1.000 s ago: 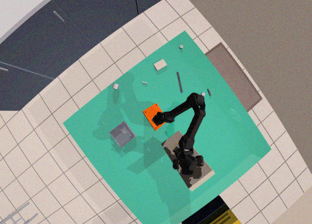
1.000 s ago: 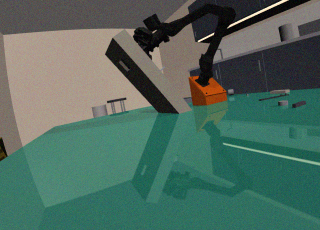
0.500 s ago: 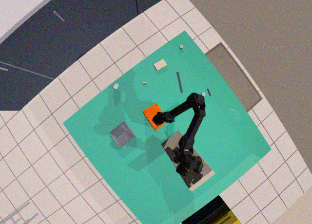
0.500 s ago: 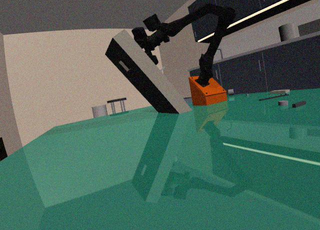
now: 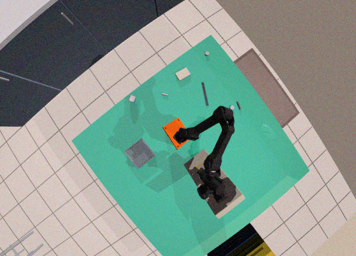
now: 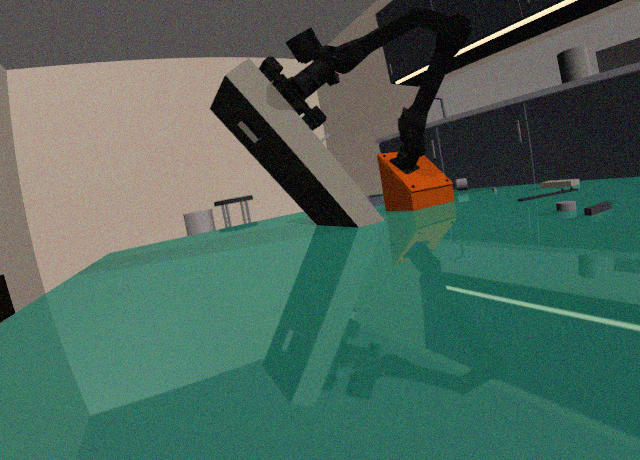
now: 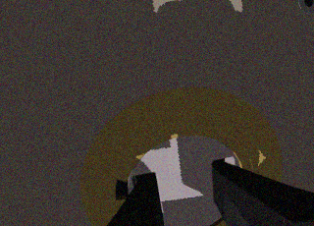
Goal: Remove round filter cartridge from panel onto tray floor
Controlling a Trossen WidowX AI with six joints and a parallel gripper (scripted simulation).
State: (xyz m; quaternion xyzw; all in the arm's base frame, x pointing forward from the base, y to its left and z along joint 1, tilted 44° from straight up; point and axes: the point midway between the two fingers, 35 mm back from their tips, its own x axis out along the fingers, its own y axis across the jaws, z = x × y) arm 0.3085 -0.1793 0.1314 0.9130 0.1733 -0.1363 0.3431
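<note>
Now: gripper tip 4 cm past the grey service panel, 1 cm to the right of it and 8 cm above it. Also, from my gripper tip: round grey filter cartridge (1 cm ahead, 1 cm below); then beige block (66 cm behind, 37 cm to the left, 25 cm below); then grey square tray (47 cm behind, 23 cm to the right, 25 cm below).
</note>
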